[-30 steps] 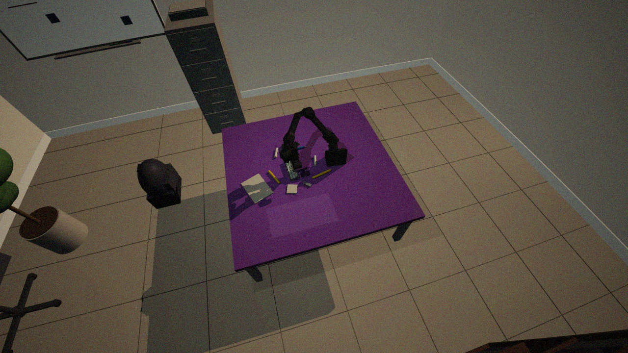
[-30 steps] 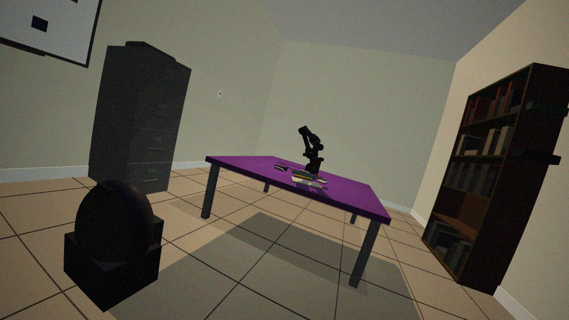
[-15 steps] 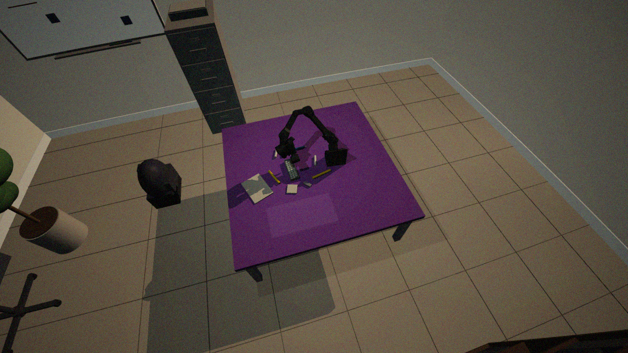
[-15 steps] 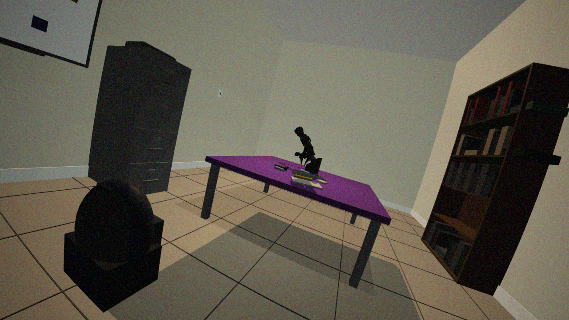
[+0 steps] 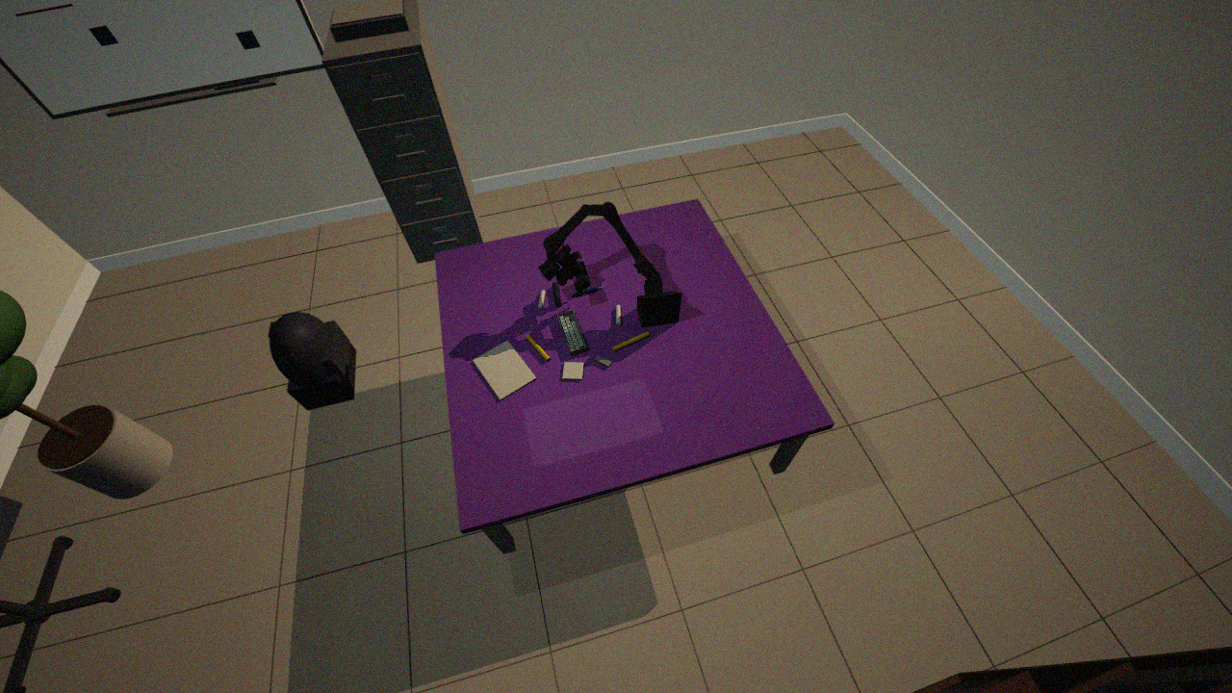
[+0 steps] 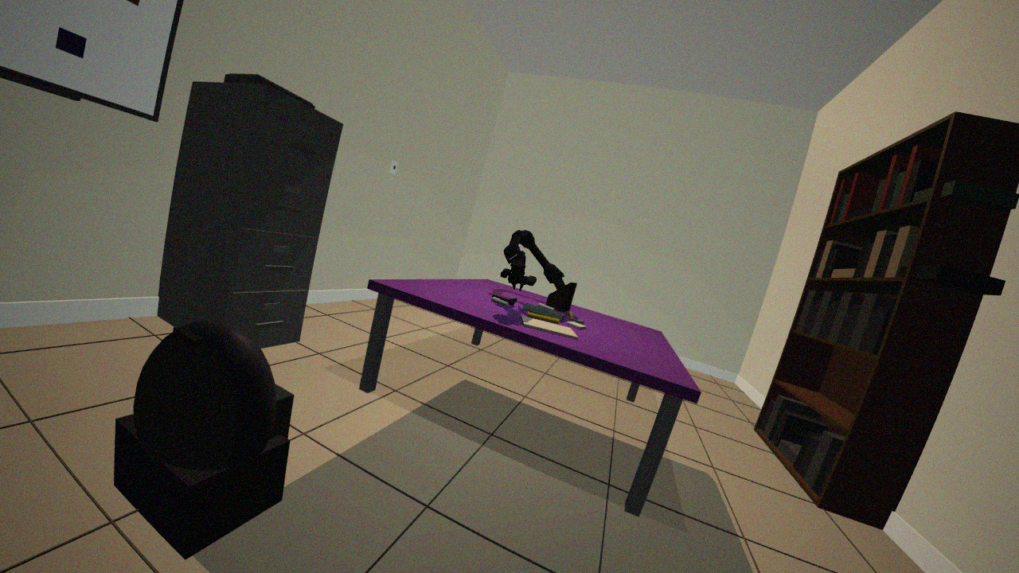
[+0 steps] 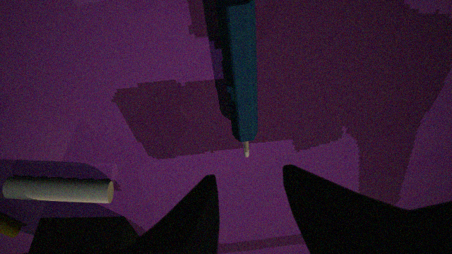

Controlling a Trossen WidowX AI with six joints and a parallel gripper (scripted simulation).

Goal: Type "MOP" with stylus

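Right now my gripper tip is 2 cm past the dark blue stylus, 1 cm to the left of it and 6 cm above it. From my gripper tip the other things lie so: pale stylus tip: 5 cm behind, 1 cm to the right, 6 cm below; then white pad: 10 cm ahead, 39 cm to the left, 6 cm below.
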